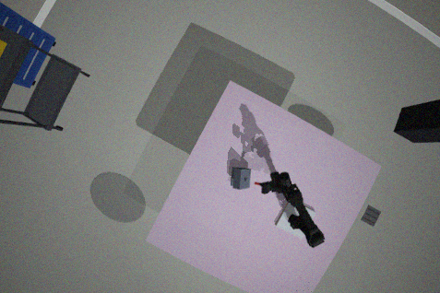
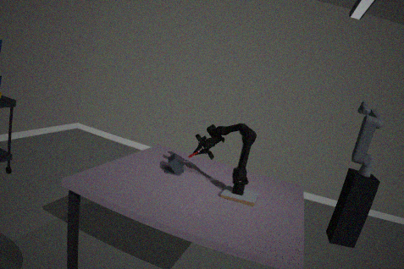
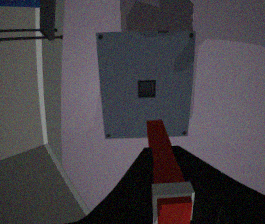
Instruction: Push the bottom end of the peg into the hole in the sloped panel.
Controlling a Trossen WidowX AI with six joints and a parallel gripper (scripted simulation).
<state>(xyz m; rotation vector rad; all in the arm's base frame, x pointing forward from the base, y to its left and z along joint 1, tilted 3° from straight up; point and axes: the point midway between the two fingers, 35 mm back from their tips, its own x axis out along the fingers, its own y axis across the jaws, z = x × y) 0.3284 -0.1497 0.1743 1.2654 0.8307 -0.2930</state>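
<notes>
My gripper tip is now 100 mm short of the grey sloped panel, 20 mm to the right of it and 100 mm above it. The rest, counted from my gripper tip: red peg: 10 mm behind, 10 mm above.
</notes>
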